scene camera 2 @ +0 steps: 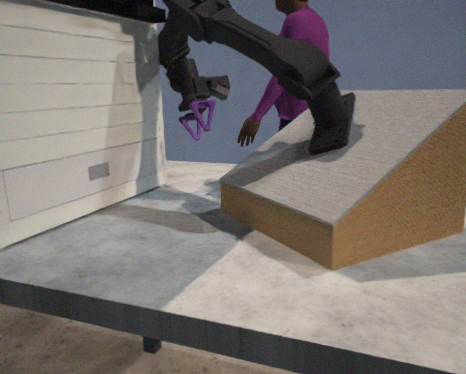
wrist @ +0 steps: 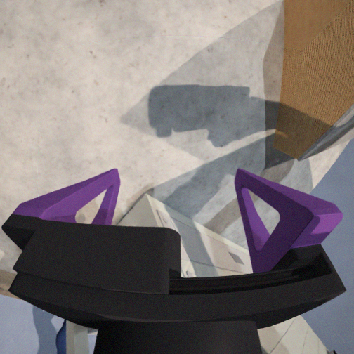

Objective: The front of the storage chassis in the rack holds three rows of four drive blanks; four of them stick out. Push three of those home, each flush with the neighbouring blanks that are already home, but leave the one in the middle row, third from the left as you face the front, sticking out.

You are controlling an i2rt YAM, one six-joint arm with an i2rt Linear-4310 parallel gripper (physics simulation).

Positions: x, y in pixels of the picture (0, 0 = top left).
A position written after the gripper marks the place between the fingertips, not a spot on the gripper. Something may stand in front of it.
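Gripper: visible in the wrist view [177, 174] and in scene camera 2 [202, 135].
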